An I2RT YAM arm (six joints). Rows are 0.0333 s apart.
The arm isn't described. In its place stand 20 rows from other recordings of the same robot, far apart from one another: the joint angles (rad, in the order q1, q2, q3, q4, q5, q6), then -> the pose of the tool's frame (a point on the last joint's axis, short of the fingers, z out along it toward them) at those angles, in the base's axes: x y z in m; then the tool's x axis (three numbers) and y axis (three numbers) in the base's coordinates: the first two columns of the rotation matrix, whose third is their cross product.
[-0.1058, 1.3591, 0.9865, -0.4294, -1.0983, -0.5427] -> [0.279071 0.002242 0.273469 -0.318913 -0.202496 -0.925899 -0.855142 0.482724 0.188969]
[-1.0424, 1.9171, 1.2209, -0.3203, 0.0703, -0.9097] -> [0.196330 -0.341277 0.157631 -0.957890 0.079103 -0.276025 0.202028 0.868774 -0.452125]
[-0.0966, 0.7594, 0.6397, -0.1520, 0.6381, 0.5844] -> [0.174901 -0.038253 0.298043 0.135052 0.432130 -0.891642 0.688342 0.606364 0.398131]
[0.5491, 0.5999, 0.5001, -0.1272, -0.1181, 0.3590] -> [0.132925 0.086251 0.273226 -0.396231 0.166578 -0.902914 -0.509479 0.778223 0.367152]
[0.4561, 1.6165, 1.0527, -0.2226, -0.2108, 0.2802] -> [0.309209 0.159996 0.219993 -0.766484 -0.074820 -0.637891 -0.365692 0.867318 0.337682]
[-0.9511, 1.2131, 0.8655, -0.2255, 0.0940, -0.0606] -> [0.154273 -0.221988 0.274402 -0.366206 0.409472 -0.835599 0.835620 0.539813 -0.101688]
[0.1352, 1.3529, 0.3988, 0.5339, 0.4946, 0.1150] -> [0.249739 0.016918 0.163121 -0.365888 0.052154 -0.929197 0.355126 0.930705 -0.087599]
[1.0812, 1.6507, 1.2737, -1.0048, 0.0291, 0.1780] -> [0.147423 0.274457 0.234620 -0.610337 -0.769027 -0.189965 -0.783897 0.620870 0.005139]
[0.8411, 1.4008, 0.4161, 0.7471, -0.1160, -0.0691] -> [0.175004 0.201855 0.177032 -0.100238 -0.214951 -0.971467 -0.824245 0.564824 -0.039928]
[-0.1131, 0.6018, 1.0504, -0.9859, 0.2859, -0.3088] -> [0.088322 -0.020136 0.367924 -0.590564 -0.226375 -0.774589 0.177948 0.899692 -0.398608]
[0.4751, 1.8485, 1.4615, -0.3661, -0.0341, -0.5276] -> [0.374570 0.194044 0.255542 -0.284162 -0.712009 -0.642102 -0.720291 0.600547 -0.347165]
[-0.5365, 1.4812, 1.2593, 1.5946, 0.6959, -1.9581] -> [0.219124 -0.156862 0.480390 -0.781913 -0.361803 -0.507652 0.591157 -0.688804 -0.419621]
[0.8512, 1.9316, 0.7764, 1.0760, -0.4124, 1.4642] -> [0.235295 0.290143 0.152148 -0.952499 0.295280 -0.074530 -0.049477 0.091437 0.994581]
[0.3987, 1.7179, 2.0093, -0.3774, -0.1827, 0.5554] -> [0.352045 0.155322 0.493144 -0.356514 0.412452 -0.838321 -0.424381 0.727885 0.538595]
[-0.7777, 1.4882, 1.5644, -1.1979, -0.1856, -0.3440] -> [0.207864 -0.195468 0.356897 -0.817586 0.339901 -0.464781 0.378974 0.925352 0.010078]
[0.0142, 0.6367, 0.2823, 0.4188, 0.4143, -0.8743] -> [0.164876 -0.011991 0.248571 -0.256869 -0.705916 -0.660077 0.298711 0.591560 -0.748885]
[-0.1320, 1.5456, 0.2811, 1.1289, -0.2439, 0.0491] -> [0.250920 -0.024642 0.147239 -0.139220 0.066530 -0.988024 -0.102760 0.991383 0.081236]
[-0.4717, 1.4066, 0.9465, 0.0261, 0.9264, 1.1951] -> [0.262815 -0.166013 0.278813 0.717554 0.261294 -0.645633 0.685694 -0.102341 0.720660]
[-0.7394, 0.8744, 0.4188, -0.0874, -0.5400, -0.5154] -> [0.150179 -0.112190 0.208098 -0.456748 -0.155605 -0.875881 0.031720 0.981108 -0.190840]
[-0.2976, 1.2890, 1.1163, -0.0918, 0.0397, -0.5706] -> [0.290235 -0.090495 0.355450 -0.388380 -0.445407 -0.806705 0.142402 0.835902 -0.530085]
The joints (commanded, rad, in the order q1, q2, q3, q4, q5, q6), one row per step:
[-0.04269 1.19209 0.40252 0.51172 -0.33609 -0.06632]
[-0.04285 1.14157 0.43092 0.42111 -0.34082 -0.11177]
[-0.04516 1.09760 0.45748 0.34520 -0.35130 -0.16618]
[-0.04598 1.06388 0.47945 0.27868 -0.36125 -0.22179]
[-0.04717 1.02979 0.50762 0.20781 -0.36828 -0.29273]
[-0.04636 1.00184 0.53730 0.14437 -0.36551 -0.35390]
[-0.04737 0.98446 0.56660 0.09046 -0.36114 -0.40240]
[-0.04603 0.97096 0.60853 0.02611 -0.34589 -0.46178]
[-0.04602 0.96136 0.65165 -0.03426 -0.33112 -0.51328]
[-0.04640 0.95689 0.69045 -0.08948 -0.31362 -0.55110]
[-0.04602 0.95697 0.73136 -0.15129 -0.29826 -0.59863]
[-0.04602 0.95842 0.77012 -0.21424 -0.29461 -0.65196]
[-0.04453 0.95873 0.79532 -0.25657 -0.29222 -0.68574]
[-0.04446 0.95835 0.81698 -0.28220 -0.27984 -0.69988]
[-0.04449 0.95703 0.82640 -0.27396 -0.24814 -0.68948]
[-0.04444 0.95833 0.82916 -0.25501 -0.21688 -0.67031]
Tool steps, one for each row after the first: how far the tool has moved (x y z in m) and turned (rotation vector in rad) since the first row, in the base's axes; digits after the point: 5 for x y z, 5 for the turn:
[-0.00294 0.00025 0.01094 -0.03994 -0.00170 0.01638]
[-0.00616 0.00019 0.02149 -0.08654 -0.01281 0.03867]
[-0.00935 0.00048 0.02931 -0.13369 -0.01936 0.06279]
[-0.01265 0.00059 0.03889 -0.19556 -0.03298 0.08819]
[-0.01544 0.00082 0.04847 -0.25169 -0.04561 0.10380]
[-0.01713 0.00052 0.05675 -0.29666 -0.05237 0.11314]
[-0.01816 0.00036 0.06761 -0.35510 -0.05877 0.11851]
[-0.01910 -0.00009 0.07857 -0.40650 -0.06326 0.12118]
[-0.01983 -0.00073 0.08752 -0.44611 -0.05823 0.11849]
[-0.02043 -0.00114 0.09566 -0.49289 -0.04730 0.12428]
[-0.02146 -0.00122 0.10270 -0.53977 -0.03631 0.14437]
[-0.02253 -0.00093 0.10728 -0.56911 -0.02866 0.15949]
[-0.02316 -0.00131 0.11235 -0.58653 -0.02531 0.15446]
[-0.02268 -0.00242 0.11661 -0.59216 -0.03086 0.11768]
[-0.02140 -0.00355 0.11912 -0.58892 -0.03615 0.07788]

